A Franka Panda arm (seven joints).
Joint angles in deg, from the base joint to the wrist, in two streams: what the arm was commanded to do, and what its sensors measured. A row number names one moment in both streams.
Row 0, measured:
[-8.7, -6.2, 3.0, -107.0, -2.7, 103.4, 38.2]
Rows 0 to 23, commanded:
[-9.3, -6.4, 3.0, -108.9, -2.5, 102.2, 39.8]
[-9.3, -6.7, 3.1, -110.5, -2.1, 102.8, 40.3]
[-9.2, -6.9, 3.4, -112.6, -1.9, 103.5, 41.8]
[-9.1, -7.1, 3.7, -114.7, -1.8, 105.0, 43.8]
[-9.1, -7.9, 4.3, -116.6, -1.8, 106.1, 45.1]
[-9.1, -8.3, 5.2, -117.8, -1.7, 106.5, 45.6]
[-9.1, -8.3, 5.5, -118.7, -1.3, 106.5, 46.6]
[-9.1, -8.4, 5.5, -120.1, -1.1, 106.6, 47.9]
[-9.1, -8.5, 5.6, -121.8, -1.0, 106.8, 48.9]
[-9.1, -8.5, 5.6, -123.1, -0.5, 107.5, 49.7]
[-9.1, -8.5, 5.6, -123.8, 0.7, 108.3, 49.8]
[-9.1, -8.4, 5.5, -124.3, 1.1, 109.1, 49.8]
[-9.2, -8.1, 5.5, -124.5, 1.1, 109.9, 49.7]
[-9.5, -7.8, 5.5, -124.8, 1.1, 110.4, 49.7]
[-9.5, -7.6, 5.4, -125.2, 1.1, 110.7, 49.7]
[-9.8, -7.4, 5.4, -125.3, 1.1, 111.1, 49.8]
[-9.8, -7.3, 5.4, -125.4, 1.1, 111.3, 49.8]
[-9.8, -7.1, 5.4, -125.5, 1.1, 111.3, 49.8]
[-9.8, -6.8, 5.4, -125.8, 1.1, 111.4, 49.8]
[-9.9, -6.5, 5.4, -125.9, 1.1, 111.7, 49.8]
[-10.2, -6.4, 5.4, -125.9, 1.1, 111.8, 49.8]
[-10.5, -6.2, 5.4, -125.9, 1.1, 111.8, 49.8]
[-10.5, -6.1, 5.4, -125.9, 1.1, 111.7, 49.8]
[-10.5, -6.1, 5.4, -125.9, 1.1, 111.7, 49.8]
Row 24, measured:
[-9.9, -6.2, 5.0, -125.2, 0.2, 110.8, 49.1]
